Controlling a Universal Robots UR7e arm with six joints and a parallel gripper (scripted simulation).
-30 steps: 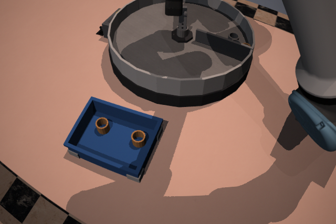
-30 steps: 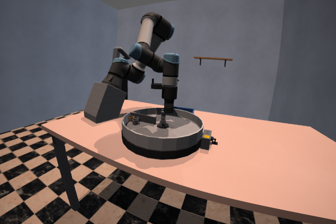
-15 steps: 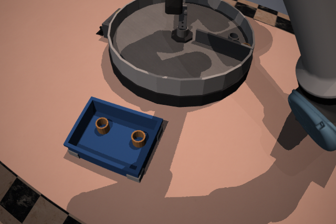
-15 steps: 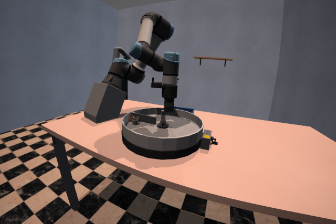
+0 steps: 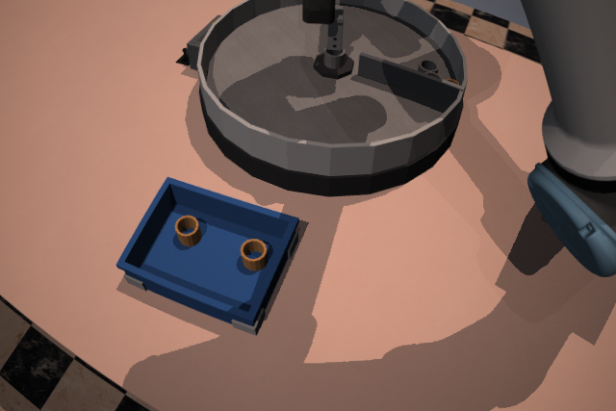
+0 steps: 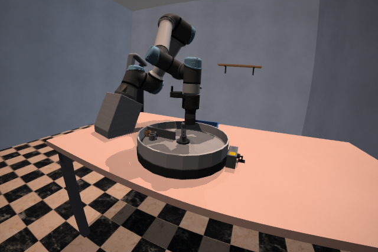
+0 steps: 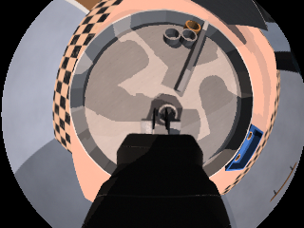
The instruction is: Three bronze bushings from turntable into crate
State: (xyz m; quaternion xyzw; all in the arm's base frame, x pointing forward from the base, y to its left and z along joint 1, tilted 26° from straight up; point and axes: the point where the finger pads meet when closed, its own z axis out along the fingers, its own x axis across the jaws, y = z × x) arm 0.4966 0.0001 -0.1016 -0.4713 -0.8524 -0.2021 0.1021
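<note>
My gripper is now 50 mm above the grey turntable, 10 mm to the right of it and 10 mm past it. Also, from my hand: blue crate (370 mm to the left, 80 mm below, 60 mm behind).
</note>
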